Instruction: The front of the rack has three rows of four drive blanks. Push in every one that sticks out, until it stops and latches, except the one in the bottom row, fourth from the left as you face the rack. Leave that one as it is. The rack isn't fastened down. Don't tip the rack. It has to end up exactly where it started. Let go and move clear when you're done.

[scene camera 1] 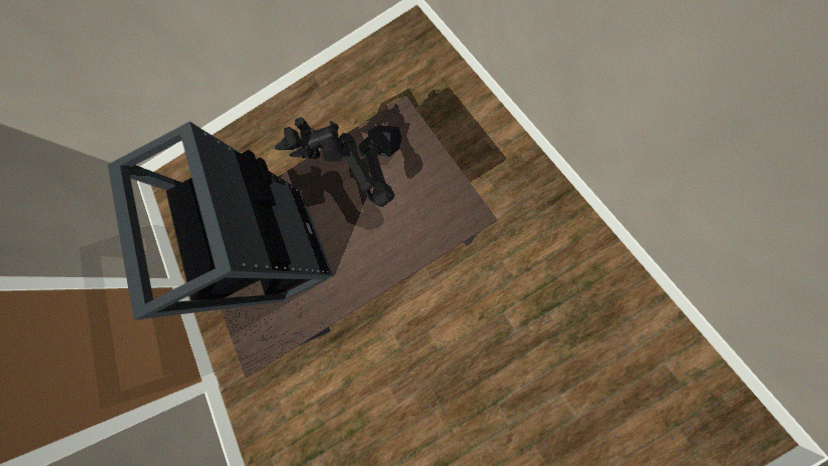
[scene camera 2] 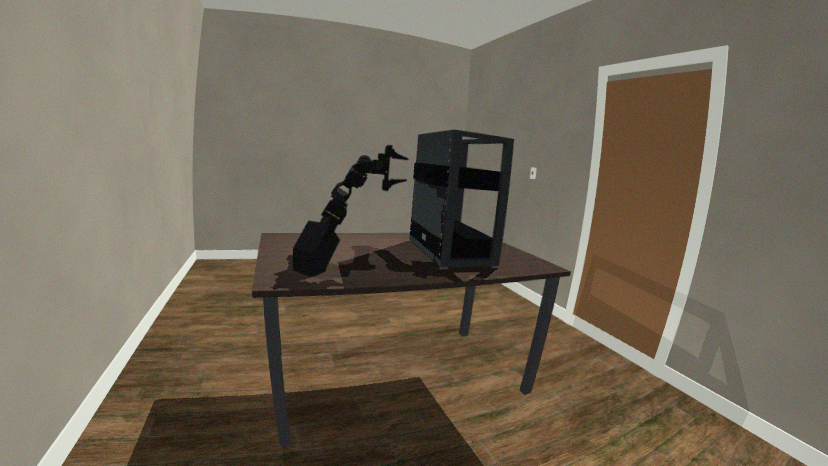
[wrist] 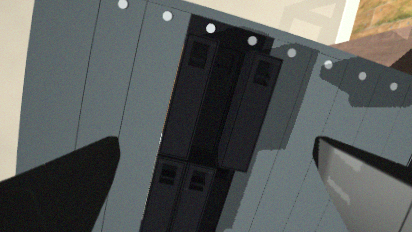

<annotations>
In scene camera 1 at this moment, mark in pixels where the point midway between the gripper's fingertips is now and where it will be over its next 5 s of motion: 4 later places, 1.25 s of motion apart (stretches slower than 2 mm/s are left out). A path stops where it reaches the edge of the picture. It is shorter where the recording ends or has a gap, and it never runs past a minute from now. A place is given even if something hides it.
My gripper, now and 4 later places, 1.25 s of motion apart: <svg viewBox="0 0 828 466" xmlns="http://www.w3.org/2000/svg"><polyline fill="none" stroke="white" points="282,152 283,169 277,183 273,170 271,161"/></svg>
</annotations>
